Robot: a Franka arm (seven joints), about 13 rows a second.
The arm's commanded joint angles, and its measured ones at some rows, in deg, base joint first. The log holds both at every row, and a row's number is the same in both.
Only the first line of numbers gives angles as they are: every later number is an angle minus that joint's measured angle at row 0.
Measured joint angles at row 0: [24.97 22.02 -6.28 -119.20 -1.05 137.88 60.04]
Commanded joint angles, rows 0 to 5: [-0.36 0.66 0.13 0.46 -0.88 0.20 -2.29]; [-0.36 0.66 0.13 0.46 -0.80 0.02 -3.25]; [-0.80 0.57 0.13 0.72 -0.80 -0.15 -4.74]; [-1.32 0.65 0.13 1.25 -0.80 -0.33 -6.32]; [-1.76 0.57 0.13 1.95 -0.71 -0.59 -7.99]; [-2.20 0.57 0.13 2.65 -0.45 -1.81 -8.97]
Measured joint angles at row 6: [-0.63 0.03 -0.02 0.60 0.00 -0.06 -6.06]
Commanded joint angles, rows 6 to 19: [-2.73 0.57 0.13 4.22 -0.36 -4.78 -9.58]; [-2.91 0.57 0.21 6.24 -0.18 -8.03 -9.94]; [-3.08 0.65 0.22 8.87 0.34 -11.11 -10.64]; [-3.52 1.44 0.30 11.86 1.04 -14.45 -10.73]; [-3.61 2.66 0.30 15.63 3.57 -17.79 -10.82]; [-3.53 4.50 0.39 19.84 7.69 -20.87 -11.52]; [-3.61 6.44 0.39 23.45 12.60 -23.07 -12.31]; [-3.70 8.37 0.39 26.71 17.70 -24.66 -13.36]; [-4.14 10.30 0.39 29.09 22.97 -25.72 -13.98]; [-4.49 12.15 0.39 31.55 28.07 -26.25 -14.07]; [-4.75 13.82 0.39 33.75 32.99 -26.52 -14.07]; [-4.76 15.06 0.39 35.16 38.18 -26.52 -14.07]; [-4.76 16.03 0.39 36.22 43.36 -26.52 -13.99]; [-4.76 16.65 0.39 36.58 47.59 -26.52 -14.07]
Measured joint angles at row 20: [-3.92 14.17 0.01 32.56 40.88 -24.38 -13.68]
